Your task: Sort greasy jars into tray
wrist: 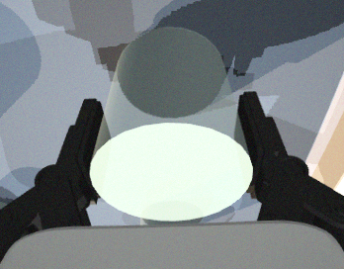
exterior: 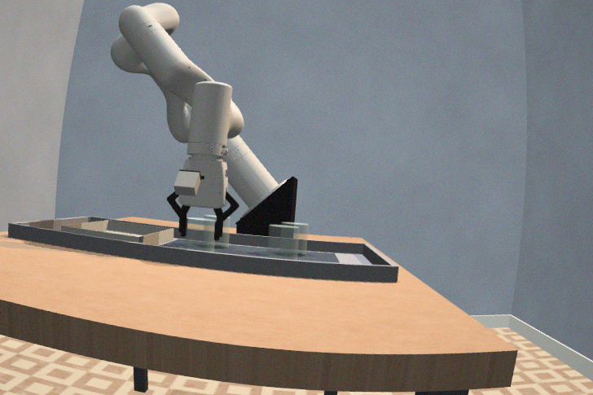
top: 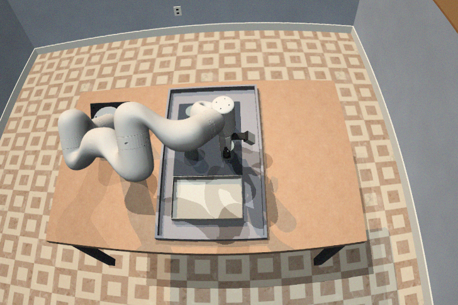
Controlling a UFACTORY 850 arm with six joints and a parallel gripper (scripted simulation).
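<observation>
My hand is 11 cm past the pale tray, 21 cm to the left of it and 4 cm above it. The rest, counted from my hand: steel table top: 8 cm behind, 5 cm below; then drying mat: 8 cm behind, 11 cm to the left, 5 cm below.
</observation>
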